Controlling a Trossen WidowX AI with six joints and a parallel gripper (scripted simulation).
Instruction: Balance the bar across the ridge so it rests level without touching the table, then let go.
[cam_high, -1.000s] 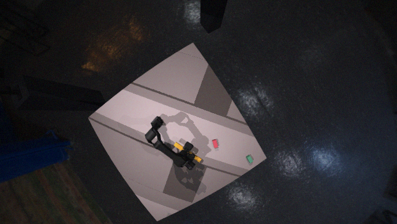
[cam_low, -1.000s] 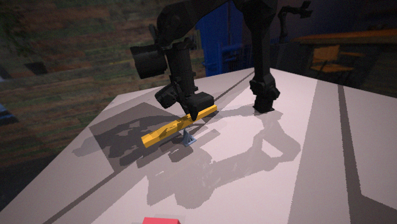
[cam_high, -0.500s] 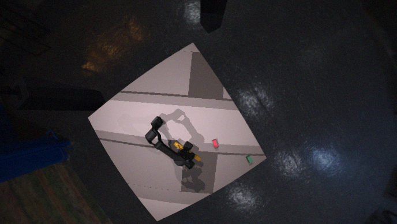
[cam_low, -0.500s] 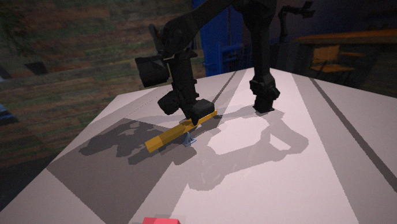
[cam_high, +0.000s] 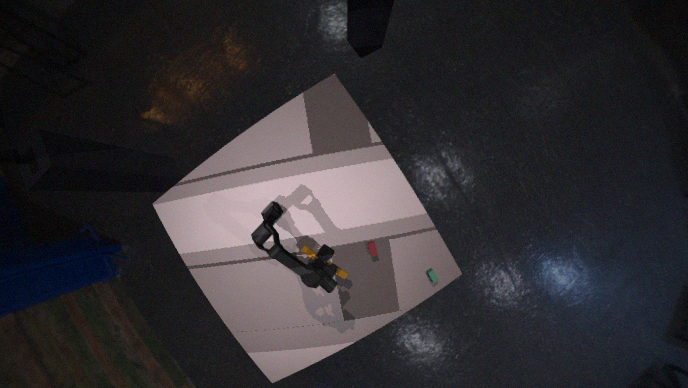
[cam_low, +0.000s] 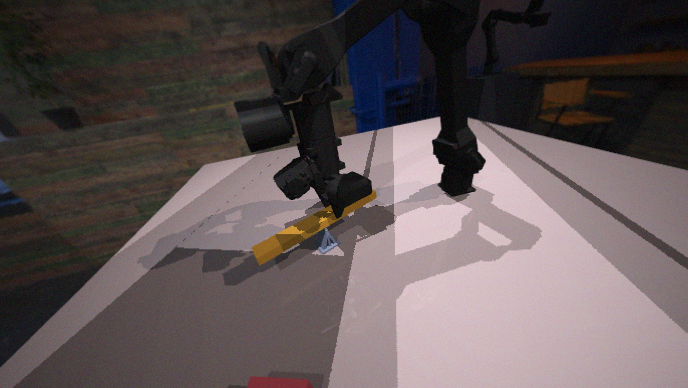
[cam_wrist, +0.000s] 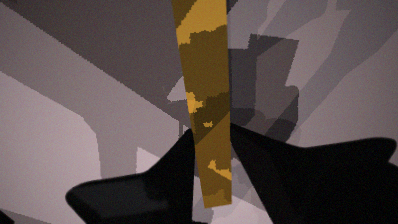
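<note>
My gripper tip is now 3 cm short of the yellow bar and 1 cm to the right of it. From my gripper tip the other things lie so: green block (42 cm ahead, 43 cm to the left, 5 cm below); then red block (11 cm ahead, 24 cm to the left, 5 cm below).
</note>
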